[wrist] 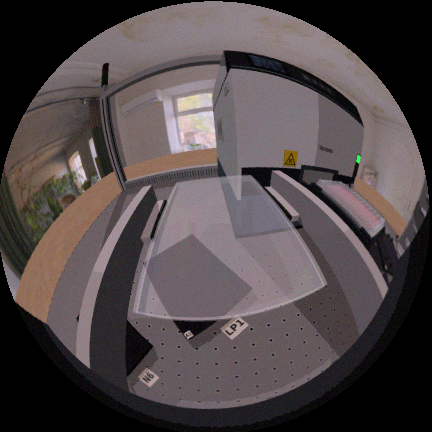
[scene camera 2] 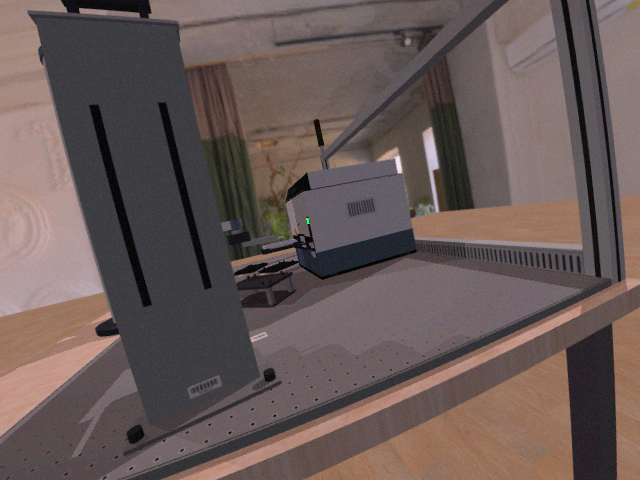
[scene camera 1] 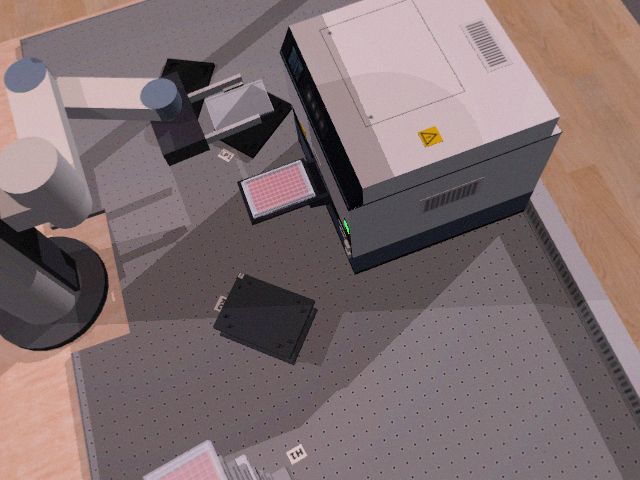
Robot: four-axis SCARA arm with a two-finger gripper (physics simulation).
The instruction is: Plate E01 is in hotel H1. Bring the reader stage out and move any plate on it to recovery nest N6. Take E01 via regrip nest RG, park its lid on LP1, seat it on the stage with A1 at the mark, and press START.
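Frame: origin at the arm's base, x ahead, y left, z up, level; metres.
Seen in the pictures: gripper, fingertip midpoint: [wrist: 214, 184] [scene camera 2: 275, 236] [scene camera 1: 250, 97]; arm's base, link origin: [scene camera 1: 51, 293].
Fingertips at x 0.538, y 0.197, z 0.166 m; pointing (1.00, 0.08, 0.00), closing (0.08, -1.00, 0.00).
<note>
Offsets run from my fingertips to a thing's middle. "pt": to the spot under its first point.
My gripper [scene camera 1: 245, 101] [wrist: 214, 184] is shut on a clear lid @(0.028 m back, 0.002 m right, 0.010 m down) [scene camera 1: 230, 109] [wrist: 225, 260], held level above lid nest LP1 @(0.010 m back, 0.054 m left, 0.143 m down) [scene camera 1: 254, 138] [wrist: 196, 326]. The lid is turned relative to the nest and apart from it. A pink-welled plate @(0.009 m back, 0.213 m right, 0.021 m down) [scene camera 1: 279, 188] [wrist: 352, 202] sits without a lid on the extended reader stage @(pt 0.061 m ahead, 0.260 m right, 0.026 m down) [scene camera 1: 319, 198]. Its name and A1 corner are not readable. Regrip nest RG @(0.112 m back, 0.423 m right, 0.118 m down) [scene camera 1: 266, 317] [scene camera 2: 263, 281] holds no plate. Nest N6 @(0.144 m back, 0.206 m left, 0.144 m down) [scene camera 1: 188, 73] [wrist: 136, 347] is partly hidden by the arm. The reader @(0.268 m ahead, 0.206 m right, 0.023 m up) [scene camera 1: 439, 62] [scene camera 2: 361, 217] shows a green light.
The tall hotel @(0.215 m back, 0.788 m right, 0.109 m up) [scene camera 2: 129, 206] stands at the near left in scene camera 2. Another pink plate @(pt 0.218 m back, 0.702 m right, 0.276 m up) [scene camera 1: 191, 467] shows at the bottom edge near the H1 label @(pt 0.136 m back, 0.680 m right, 0.153 m down) [scene camera 1: 296, 454]. The reader body stands close beyond the lid. A frame post @(0.486 m ahead, 0.902 m right, 0.124 m up) [scene camera 2: 589, 144] rises at the table's far corner.
</note>
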